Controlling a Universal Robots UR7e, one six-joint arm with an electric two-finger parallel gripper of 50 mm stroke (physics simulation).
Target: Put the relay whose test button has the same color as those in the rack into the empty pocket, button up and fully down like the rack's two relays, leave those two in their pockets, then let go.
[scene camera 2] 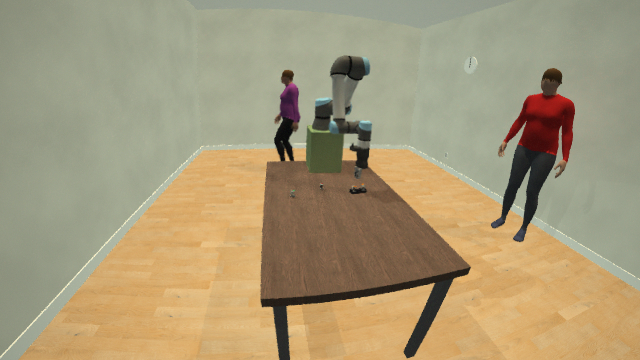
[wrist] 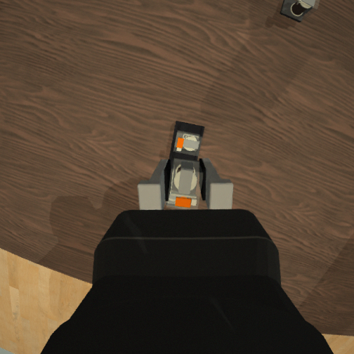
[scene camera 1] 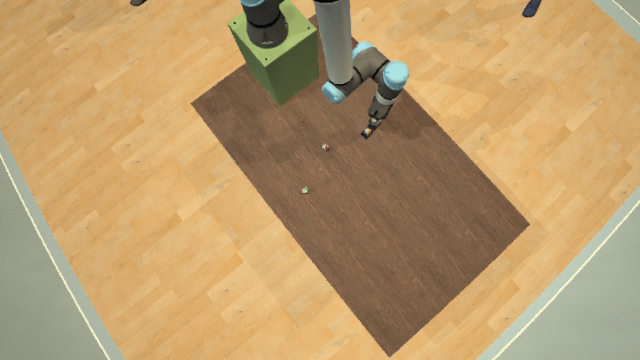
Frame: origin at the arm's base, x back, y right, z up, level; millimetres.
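Seen in the pictures: gripper, fingertip midpoint: (scene camera 2: 357,177) (scene camera 1: 372,122); arm's base at its link origin: (scene camera 2: 322,128) (scene camera 1: 268,30).
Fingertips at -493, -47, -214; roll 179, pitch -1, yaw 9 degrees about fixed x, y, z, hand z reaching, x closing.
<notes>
Pixels of each thing's top centre, then the offset from my fingertips to it, as dx, dy, dz. Level surfaces: height alone.
- black rack at its top centre: (scene camera 1: 371,127) (scene camera 2: 358,188) +0, -16, -79
- relay with a red button, top centre: (scene camera 1: 325,146) (scene camera 2: 321,183) +102, +192, -58
- relay with a green button, top centre: (scene camera 1: 305,189) (scene camera 2: 292,190) +45, +397, -58
- brown table at its surface level: dz -102
My gripper (scene camera 1: 374,123) (scene camera 2: 358,175) (wrist: 184,171) is shut on a clear relay with an orange test button (wrist: 183,202), button side facing the wrist camera. It hangs above the black rack (scene camera 2: 358,191) (wrist: 190,126), with a gap below it in scene camera 2. One rack relay (wrist: 188,143) shows an orange button at its left; the held relay's button points down the view, about a quarter turn different. In scene camera 2, orange spots show near both rack ends, with a gap between them. In the wrist view, the gripper and held relay hide the rest of the rack.
A relay with a red button (scene camera 1: 325,147) (scene camera 2: 321,186) and a relay with a green button (scene camera 1: 305,190) (scene camera 2: 293,193) stand apart on the brown table (scene camera 1: 400,225) (scene camera 2: 325,240). Part of a loose relay (wrist: 299,8) shows at the wrist view's top right. The green pedestal (scene camera 1: 295,75) (scene camera 2: 325,150) is behind.
</notes>
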